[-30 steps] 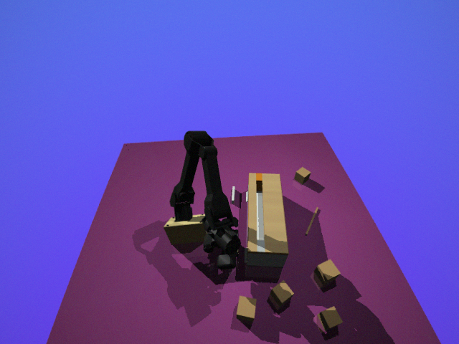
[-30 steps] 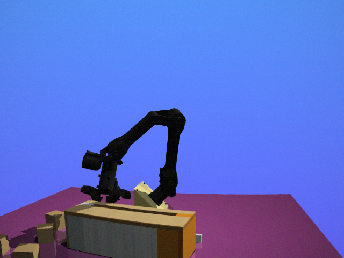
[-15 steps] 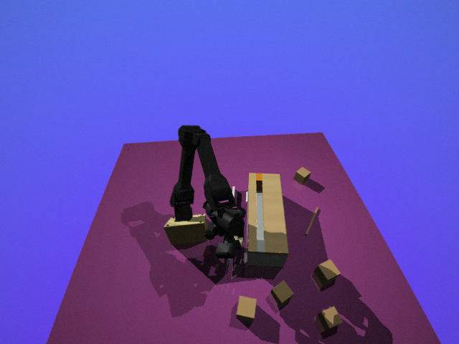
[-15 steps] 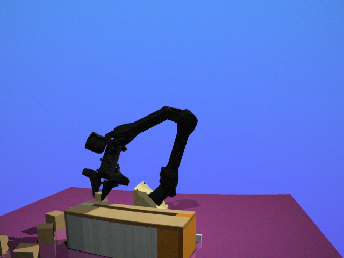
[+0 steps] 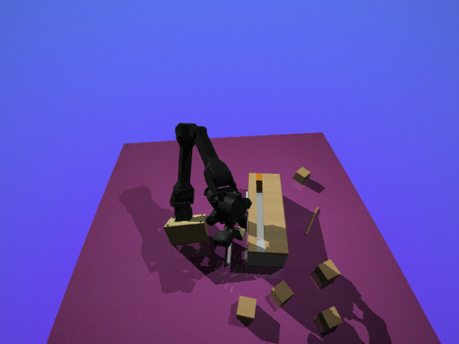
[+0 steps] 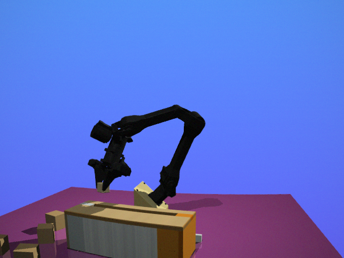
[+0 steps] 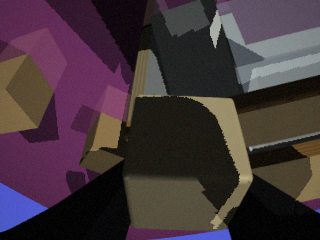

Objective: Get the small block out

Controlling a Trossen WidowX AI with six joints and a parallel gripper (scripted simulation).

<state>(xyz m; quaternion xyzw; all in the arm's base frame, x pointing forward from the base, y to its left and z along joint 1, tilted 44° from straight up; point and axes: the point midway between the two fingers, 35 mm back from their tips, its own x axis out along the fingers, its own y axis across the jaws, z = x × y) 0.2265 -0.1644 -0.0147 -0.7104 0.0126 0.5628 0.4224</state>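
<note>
The tan block lies 10 mm behind my gripper tip, 10 mm to the left of it and 10 mm above it. The rest, counted from my gripper tip: long tan box (70 mm ahead, 140 mm to the left, 110 mm below); then thin stick (330 mm ahead, 140 mm to the left, 160 mm below).
</note>
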